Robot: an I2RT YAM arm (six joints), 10 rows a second.
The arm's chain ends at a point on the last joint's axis. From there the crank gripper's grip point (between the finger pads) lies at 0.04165 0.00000 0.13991 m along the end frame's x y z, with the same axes.
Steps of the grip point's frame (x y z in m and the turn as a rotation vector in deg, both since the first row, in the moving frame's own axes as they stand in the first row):
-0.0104, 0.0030, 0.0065, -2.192, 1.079, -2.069
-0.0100, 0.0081, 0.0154, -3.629, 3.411, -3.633
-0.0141, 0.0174, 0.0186, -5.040, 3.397, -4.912
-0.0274, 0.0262, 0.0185, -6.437, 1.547, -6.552
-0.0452, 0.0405, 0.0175, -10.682, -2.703, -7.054
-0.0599, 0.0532, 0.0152, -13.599, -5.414, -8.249
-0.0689, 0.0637, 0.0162, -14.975, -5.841, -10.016
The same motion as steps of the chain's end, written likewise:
-0.0131, -0.0008, 0.0074, -2.192, 1.079, -2.069
-0.0184, 0.0022, 0.0183, -3.629, 3.411, -3.633
-0.0227, 0.0092, 0.0217, -5.040, 3.397, -4.912
-0.0318, 0.0156, 0.0203, -6.437, 1.547, -6.552
-0.0399, 0.0191, 0.0177, -10.682, -2.703, -7.054
-0.0486, 0.0250, 0.0151, -13.599, -5.414, -8.249
-0.0572, 0.0332, 0.0165, -14.975, -5.841, -10.016

